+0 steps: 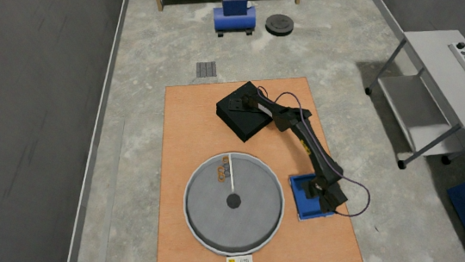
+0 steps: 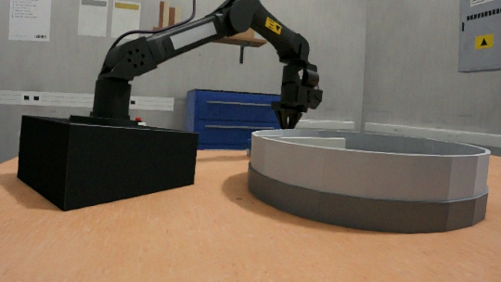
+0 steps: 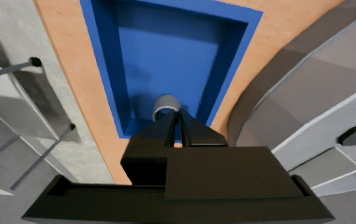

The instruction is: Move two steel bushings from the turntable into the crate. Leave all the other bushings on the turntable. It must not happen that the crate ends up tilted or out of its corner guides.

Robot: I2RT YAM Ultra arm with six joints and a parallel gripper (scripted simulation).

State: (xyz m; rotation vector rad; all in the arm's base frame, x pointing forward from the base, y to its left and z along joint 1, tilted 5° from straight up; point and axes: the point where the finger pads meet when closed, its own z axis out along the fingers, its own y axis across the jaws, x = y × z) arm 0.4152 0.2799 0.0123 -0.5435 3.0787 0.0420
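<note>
My hand is 50 mm above the blue crate and 20 mm to the right of it. Also, from my hand: grey turntable: 320 mm to the right, 50 mm ahead, 20 mm below.
</note>
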